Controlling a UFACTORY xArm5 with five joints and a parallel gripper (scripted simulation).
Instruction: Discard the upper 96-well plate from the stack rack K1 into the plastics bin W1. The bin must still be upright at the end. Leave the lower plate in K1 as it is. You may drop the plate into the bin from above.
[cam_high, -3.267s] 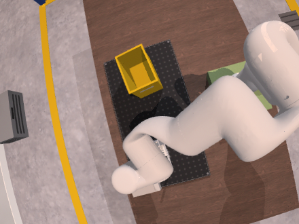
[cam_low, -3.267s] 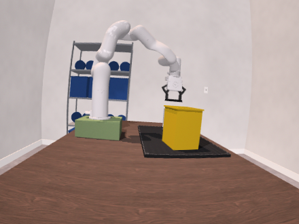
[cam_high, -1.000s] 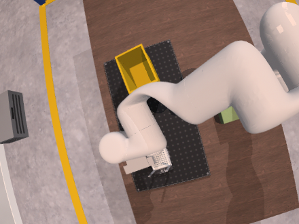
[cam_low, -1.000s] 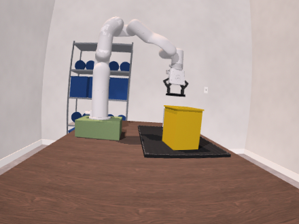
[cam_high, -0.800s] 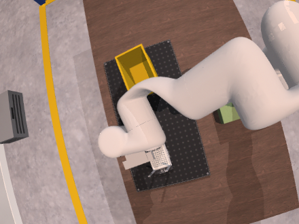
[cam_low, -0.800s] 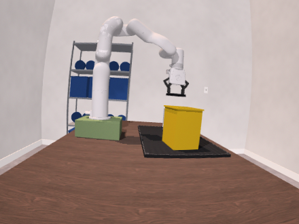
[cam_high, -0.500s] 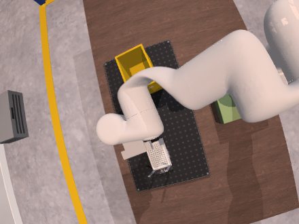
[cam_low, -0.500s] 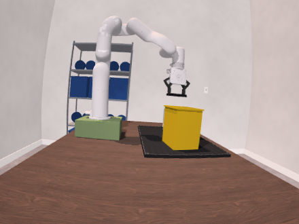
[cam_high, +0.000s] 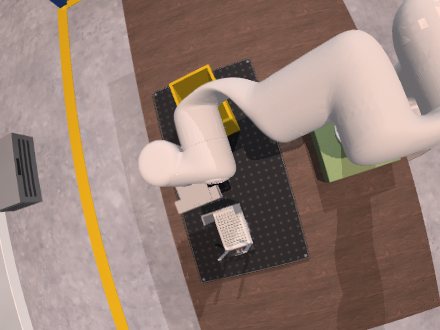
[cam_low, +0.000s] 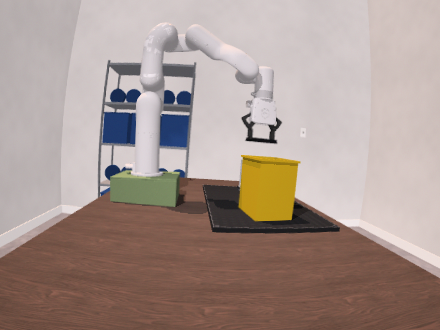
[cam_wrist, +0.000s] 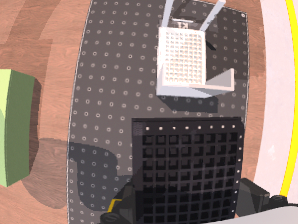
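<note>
Right now my hand is 20 cm to the left of the yellow plastics bin W1 and 16 cm above it. The rest, counted from my hand: white well plate 22 cm below, 17 cm to the left; black 96-well plate 1 cm below.
</note>
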